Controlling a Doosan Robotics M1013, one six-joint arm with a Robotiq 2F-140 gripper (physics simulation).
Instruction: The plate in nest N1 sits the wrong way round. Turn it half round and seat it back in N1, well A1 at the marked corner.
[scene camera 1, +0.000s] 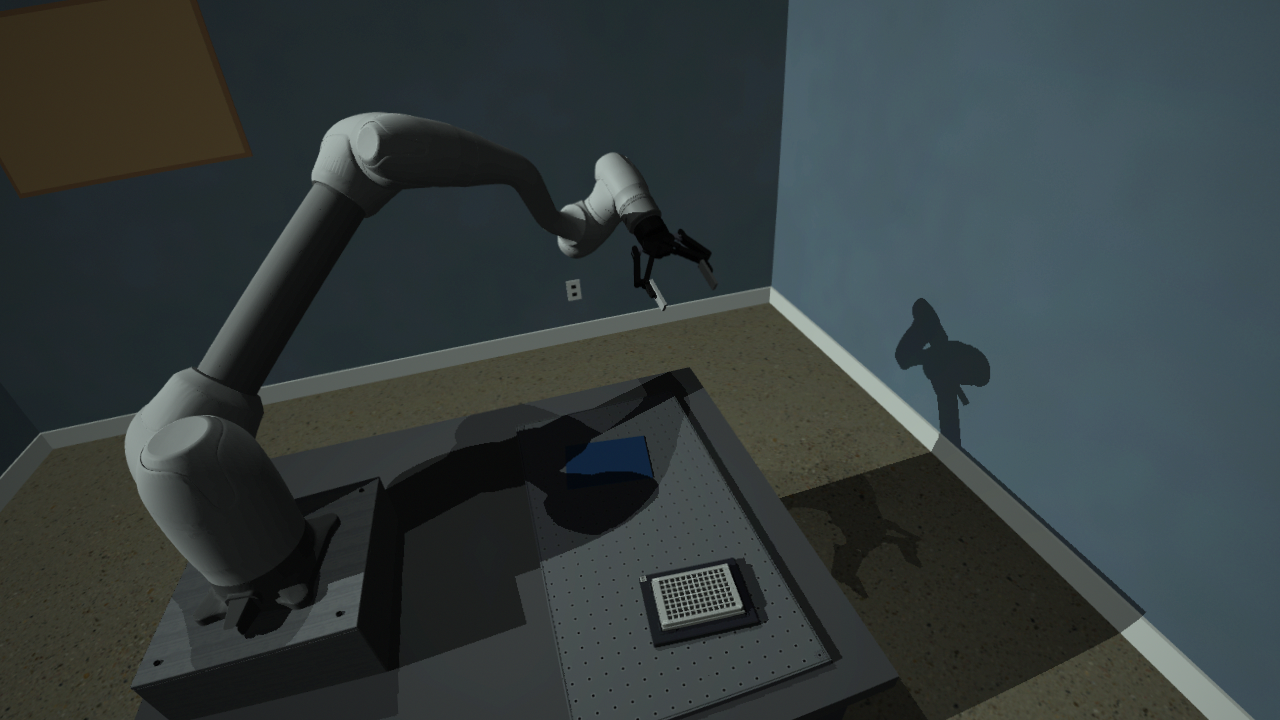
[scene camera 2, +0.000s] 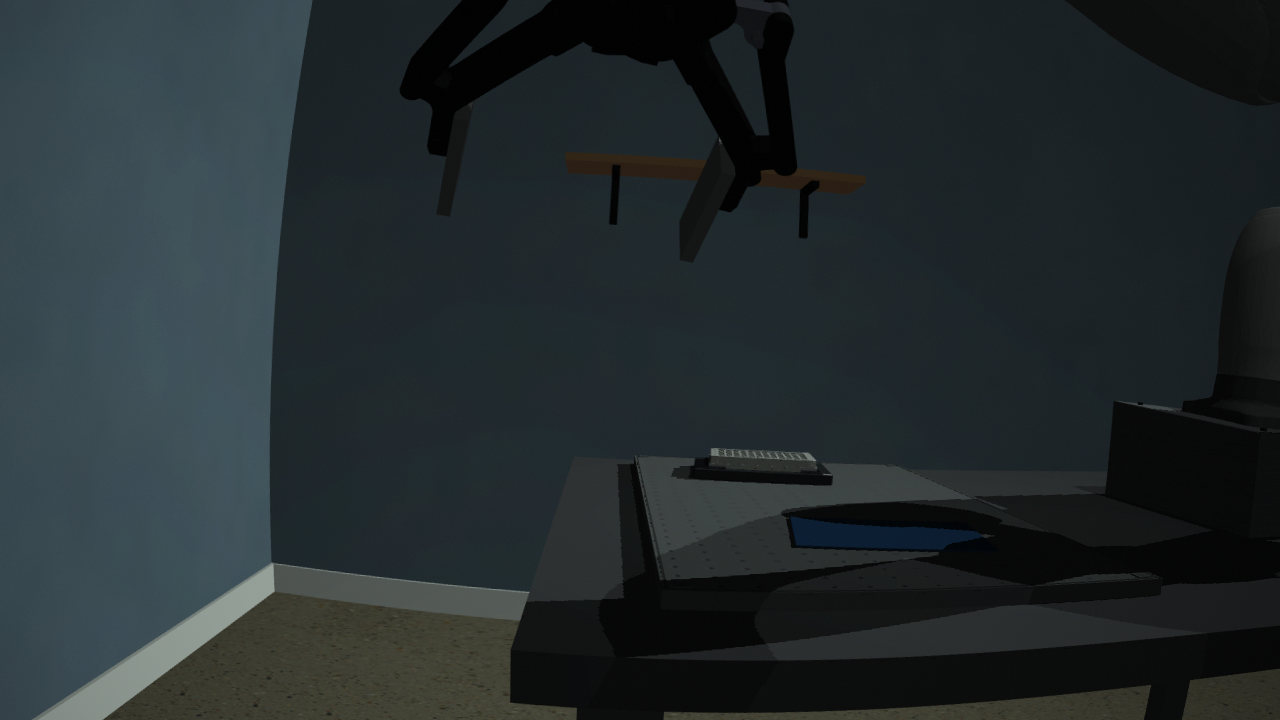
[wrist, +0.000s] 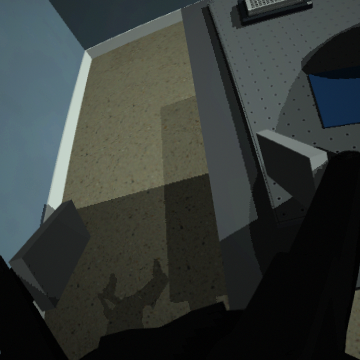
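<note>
The white plate (scene camera 1: 698, 594) (scene camera 2: 760, 460) (wrist: 275, 4) with its grid of wells lies flat in the black nest (scene camera 1: 707, 631) (scene camera 2: 760, 476) on the perforated board. A small light mark (scene camera 1: 642, 578) shows at one nest corner in scene camera 1. Well A1 cannot be made out. The plate and nest are cut off at the top of the wrist view. My gripper (scene camera 1: 686, 288) (scene camera 2: 566, 234) (wrist: 168, 186) is open and empty, high above the table and off to one side of the plate, tilted, with its two pads wide apart.
A blue rectangle (scene camera 1: 613, 456) (scene camera 2: 877, 532) (wrist: 337, 100) lies on the perforated board (scene camera 1: 608, 662) (wrist: 250, 65), partly in the arm's shadow. The board lies on the grey table (scene camera 2: 572, 537) (wrist: 220, 165). The arm's base block (scene camera 1: 380, 537) stands on it. Walls rise beyond.
</note>
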